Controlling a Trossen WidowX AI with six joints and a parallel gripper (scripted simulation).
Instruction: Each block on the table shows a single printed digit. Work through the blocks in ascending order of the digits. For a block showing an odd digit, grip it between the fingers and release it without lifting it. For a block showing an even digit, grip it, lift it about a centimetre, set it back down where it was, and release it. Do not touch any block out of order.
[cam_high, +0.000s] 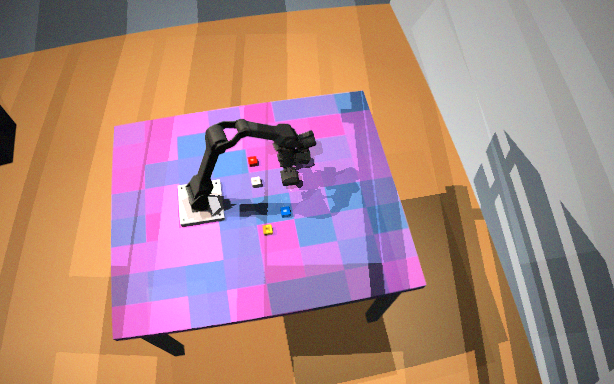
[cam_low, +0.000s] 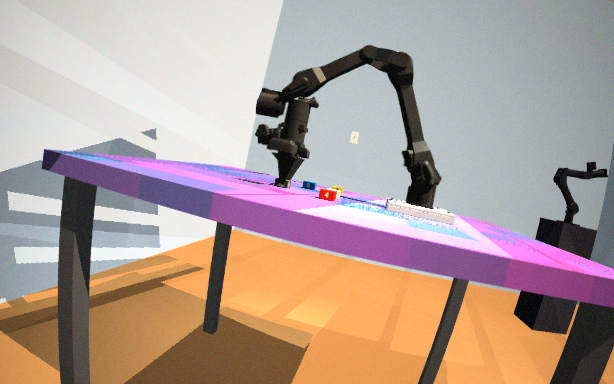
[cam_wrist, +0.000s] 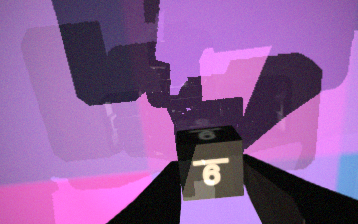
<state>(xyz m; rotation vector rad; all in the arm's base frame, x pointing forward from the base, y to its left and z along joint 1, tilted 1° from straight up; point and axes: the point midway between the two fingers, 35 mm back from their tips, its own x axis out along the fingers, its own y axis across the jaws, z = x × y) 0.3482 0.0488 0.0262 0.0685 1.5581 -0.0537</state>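
My gripper tip is now right at the dark block. The rest, counted from my gripper tip: blue block (160 mm to the right, 50 mm behind); then cream block (120 mm behind, 10 mm to the right); then red block (120 mm behind, 90 mm to the left).
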